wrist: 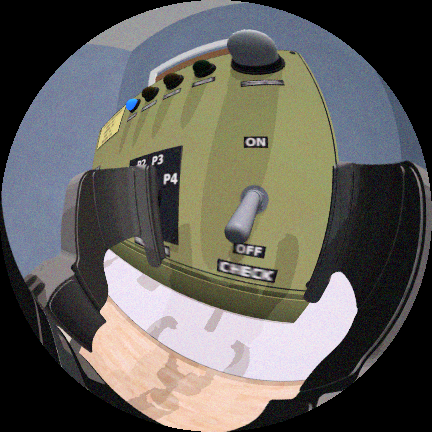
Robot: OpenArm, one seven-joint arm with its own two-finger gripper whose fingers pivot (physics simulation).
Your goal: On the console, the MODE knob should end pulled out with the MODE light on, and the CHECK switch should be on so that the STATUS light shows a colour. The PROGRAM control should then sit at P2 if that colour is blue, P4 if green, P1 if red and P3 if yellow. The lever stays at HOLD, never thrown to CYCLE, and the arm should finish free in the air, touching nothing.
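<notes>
The olive console (pixel 300 125) fills the middle of the wrist view. The CHECK switch (pixel 243 215) is a grey toggle whose handle slants down toward the OFF label (pixel 249 250), away from the ON label (pixel 256 142). A large grey dome light (pixel 253 47) at the top shows no colour; its label is unreadable. The dark PROGRAM plate (pixel 170 210) shows P2, P3 and P4; its knob is hidden behind the left finger. My gripper (pixel 231 224) is open, with its fingers on either side of the switch and nothing held. The MODE knob and the lever do not show.
A lit blue lamp (pixel 132 105) stands at the left end of a row with several dark lamps, one of them dark green (pixel 203 68). A yellow note (pixel 111 128) is at the left edge. Below are a white surface (pixel 280 355) and a wooden surface (pixel 230 402).
</notes>
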